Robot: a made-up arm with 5 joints. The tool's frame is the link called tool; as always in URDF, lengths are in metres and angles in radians. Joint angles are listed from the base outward. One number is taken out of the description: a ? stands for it. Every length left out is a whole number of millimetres.
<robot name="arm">
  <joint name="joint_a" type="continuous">
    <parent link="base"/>
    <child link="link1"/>
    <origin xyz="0.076 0 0.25" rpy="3.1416 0 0"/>
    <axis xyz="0 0 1"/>
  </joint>
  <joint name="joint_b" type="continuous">
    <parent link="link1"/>
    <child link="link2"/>
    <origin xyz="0.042 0.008 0" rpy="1.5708 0 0"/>
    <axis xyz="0 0 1"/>
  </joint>
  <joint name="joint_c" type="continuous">
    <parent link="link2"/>
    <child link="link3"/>
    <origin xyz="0.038 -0.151 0" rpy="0 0 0"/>
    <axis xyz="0 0 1"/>
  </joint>
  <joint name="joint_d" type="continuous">
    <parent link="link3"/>
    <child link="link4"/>
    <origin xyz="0.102 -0.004 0" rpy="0 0 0"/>
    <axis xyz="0 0 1"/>
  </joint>
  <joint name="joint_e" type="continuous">
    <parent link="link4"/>
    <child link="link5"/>
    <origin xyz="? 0 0" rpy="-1.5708 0 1.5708"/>
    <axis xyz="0 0 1"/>
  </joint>
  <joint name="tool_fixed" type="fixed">
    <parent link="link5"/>
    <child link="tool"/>
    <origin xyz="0 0 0" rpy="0 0 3.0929"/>
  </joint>
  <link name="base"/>
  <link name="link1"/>
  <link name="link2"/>
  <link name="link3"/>
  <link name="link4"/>
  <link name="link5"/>
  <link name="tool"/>
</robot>
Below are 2 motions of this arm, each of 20 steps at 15 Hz.
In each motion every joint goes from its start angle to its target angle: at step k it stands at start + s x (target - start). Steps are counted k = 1, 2, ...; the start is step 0. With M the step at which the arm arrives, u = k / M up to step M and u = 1 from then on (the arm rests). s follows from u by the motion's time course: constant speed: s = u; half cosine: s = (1 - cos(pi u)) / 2; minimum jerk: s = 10 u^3 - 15 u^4 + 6 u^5.
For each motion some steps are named. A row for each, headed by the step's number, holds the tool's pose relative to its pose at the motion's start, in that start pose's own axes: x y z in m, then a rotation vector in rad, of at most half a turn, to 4 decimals.
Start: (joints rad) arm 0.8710 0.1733 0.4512 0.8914 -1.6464
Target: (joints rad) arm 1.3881 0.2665 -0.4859 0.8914 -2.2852
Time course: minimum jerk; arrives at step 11
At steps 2, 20:
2: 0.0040 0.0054 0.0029 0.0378 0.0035 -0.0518
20: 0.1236 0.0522 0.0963 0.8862 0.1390 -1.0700

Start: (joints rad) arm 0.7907 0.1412 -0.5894 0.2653 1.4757
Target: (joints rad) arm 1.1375 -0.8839 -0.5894 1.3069 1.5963
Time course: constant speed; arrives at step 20
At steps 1, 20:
1: -0.0028 -0.0096 0.0087 -0.0016 0.0170 0.0092
20: 0.0070 -0.0768 0.2289 -0.0122 0.3421 0.1797

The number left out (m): 0.059
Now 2 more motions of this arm.
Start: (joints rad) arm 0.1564 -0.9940 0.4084 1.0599 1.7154
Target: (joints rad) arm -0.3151 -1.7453 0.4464 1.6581 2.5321
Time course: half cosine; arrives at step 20
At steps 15, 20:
15: -0.0005 0.0803 0.0590 -0.2526 -0.2982 0.8545
20: -0.0056 0.0969 0.0616 -0.3201 -0.3366 0.9935

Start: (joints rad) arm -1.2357 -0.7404 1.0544 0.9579 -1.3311
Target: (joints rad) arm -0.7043 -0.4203 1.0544 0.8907 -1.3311
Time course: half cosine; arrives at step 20
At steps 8, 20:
8: 0.0166 -0.0008 -0.0056 -0.0943 -0.0290 -0.1777
20: 0.0490 -0.0139 -0.0152 -0.2598 -0.0429 -0.5249

